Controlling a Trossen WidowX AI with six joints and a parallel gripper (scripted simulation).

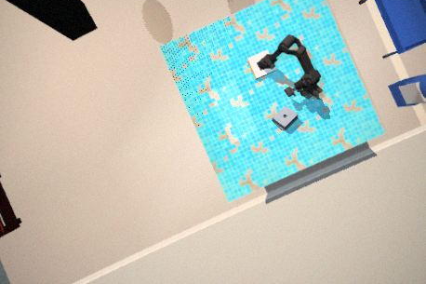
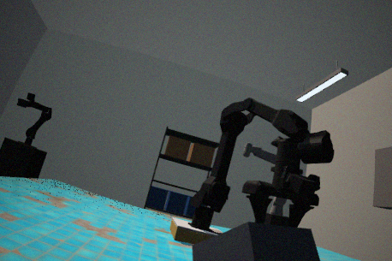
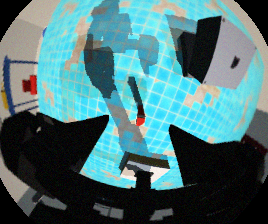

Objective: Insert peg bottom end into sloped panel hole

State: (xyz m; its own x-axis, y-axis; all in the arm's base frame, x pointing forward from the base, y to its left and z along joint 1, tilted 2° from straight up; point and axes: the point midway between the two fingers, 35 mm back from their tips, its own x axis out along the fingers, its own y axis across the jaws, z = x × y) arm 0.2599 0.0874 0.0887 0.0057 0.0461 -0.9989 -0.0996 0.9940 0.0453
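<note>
Right now the red peg is 30 mm below my gripper tip. Also, from my gripper tip: grey sloped panel (160 mm ahead, 140 mm to the right, 20 mm below).
</note>
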